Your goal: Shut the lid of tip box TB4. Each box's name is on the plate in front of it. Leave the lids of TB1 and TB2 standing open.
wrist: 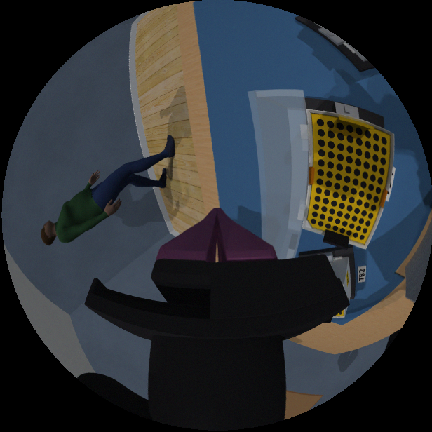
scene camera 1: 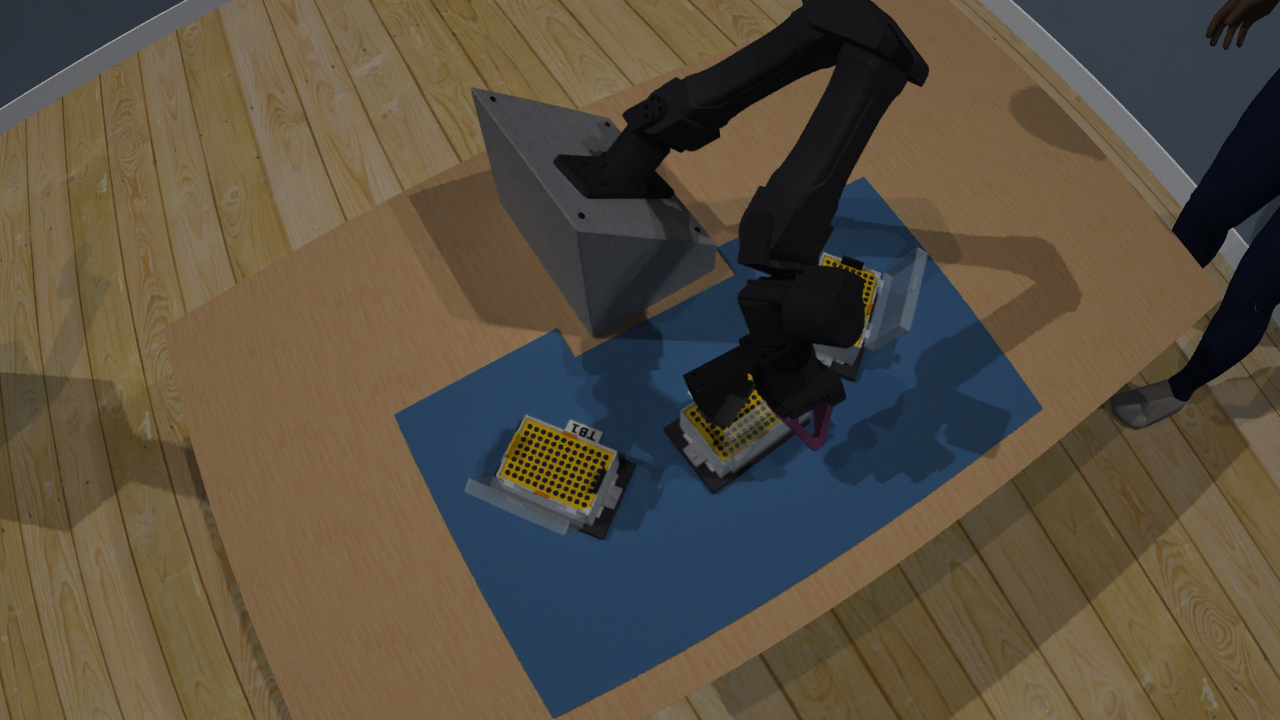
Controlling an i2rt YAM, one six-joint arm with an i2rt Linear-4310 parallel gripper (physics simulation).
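Labels:
Both the wrist view and scene camera 1 show the gripper, and one and the same spot on it lies at (wrist: 248, 280) and at (scene camera 1: 767, 399).

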